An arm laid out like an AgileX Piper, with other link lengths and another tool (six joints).
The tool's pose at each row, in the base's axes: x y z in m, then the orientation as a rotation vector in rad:
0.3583, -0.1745, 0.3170, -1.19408, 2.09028, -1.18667
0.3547, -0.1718, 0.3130, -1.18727, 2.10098, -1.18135
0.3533, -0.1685, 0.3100, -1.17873, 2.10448, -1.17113
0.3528, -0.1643, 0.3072, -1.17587, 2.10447, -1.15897
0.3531, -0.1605, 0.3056, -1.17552, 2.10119, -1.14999
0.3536, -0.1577, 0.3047, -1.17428, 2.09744, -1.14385
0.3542, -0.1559, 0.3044, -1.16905, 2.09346, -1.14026
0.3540, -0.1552, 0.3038, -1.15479, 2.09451, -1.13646
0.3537, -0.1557, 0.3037, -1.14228, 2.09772, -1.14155
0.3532, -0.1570, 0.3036, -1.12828, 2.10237, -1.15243
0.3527, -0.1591, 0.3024, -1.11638, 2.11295, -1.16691
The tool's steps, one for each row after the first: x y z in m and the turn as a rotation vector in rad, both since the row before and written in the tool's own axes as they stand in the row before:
-0.0005, 0.0057, -0.0017, -0.00626, 0.00416, 0.00688
-0.0021, 0.0041, -0.0009, -0.00331, -0.00356, 0.00951
-0.0033, 0.0037, -0.0008, -0.00388, -0.00719, 0.00599
-0.0034, 0.0023, -0.0006, -0.00152, -0.00757, 0.00307
-0.0026, 0.0013, -0.0004, 0.00017, -0.00619, 0.00277
-0.0018, 0.0005, -0.0002, 0.00266, -0.00477, 0.00478
-0.0005, 0.0008, -0.0001, 0.00262, -0.00123, 0.01149
0.0006, 0.0001, 0.0001, 0.00437, 0.00551, 0.00736
0.0014, -0.0001, 0.0003, 0.00635, 0.01001, 0.00650
0.0021, 0.0006, 0.0012, 0.00360, 0.01624, 0.00384

